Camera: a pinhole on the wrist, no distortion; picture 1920 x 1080 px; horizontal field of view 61.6 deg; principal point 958.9 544.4 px. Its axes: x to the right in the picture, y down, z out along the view. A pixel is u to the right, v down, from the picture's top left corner.
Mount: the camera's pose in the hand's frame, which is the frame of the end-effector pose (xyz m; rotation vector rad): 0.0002 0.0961 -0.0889 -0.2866 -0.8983 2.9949
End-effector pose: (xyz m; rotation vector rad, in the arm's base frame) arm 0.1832 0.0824 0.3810 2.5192 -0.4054 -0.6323
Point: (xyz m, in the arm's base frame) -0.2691 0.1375 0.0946
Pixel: 1489.4 251.6
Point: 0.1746 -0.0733 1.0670
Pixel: behind the camera
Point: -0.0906 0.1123 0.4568
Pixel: outside the picture
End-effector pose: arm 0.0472 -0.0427 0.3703 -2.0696 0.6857 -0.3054
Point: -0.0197 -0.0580 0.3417
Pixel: 1552.6 509.9
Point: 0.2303 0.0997 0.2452
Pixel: 295.4 142.5
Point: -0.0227 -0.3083 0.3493
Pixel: behind the camera
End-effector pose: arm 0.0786 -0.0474 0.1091 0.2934 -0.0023 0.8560
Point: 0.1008 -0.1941 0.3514
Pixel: 934.9 200.6
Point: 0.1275 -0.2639 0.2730
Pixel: 1131.5 604.0
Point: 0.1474 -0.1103 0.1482
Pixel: 675.5 1025.3
